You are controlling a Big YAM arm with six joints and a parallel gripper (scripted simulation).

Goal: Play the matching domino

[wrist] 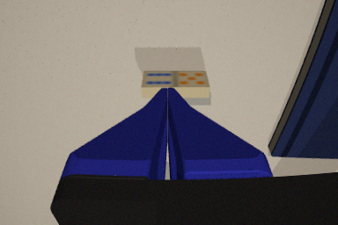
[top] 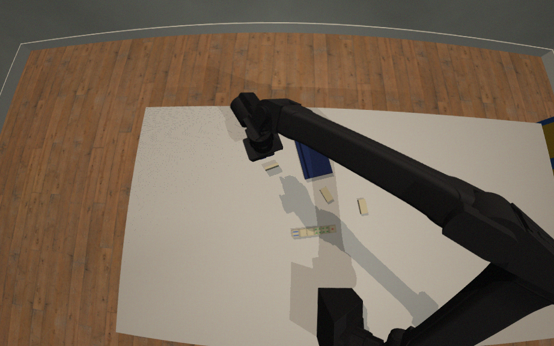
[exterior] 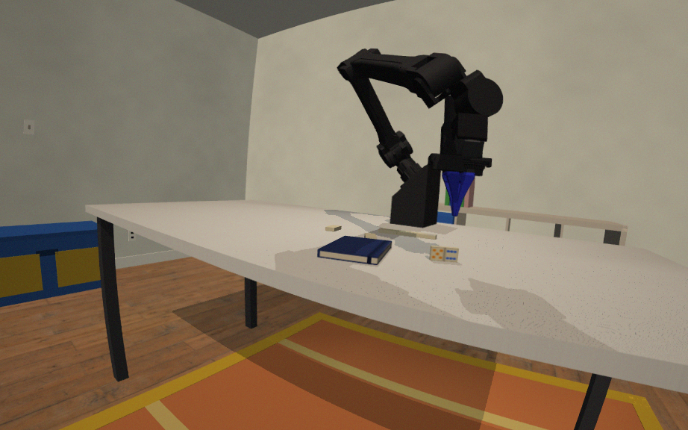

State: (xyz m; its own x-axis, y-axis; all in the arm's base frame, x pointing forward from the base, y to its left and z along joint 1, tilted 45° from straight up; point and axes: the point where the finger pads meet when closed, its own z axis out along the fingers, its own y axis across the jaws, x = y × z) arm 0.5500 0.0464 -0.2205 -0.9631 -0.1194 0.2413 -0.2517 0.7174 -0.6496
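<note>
My gripper is now 30 mm past the domino, 10 mm to the left of it and 80 mm above it. Also, from my hand: dark blue book: 170 mm to the right, 90 mm below.
</note>
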